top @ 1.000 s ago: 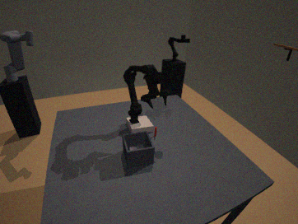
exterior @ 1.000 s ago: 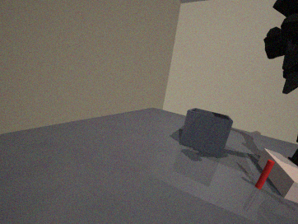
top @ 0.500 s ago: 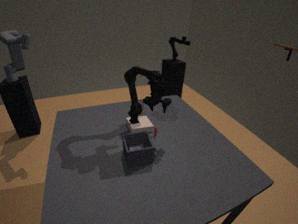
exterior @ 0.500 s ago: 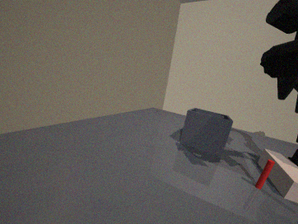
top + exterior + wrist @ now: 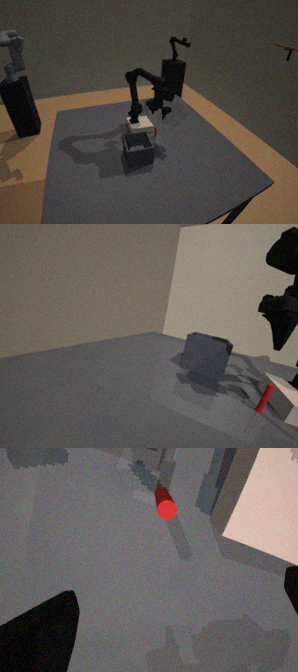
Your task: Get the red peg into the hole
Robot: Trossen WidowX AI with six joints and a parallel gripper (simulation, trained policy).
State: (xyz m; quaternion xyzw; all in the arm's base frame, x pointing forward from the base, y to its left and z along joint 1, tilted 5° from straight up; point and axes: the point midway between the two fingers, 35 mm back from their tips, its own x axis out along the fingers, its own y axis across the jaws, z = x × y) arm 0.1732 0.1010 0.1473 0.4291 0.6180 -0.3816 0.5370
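The red peg is 1 cm to the right of my gripper tip and 13 cm below it. From my gripper tip the other things lie so: light plate 15 cm ahead, 22 cm to the right, 12 cm below.
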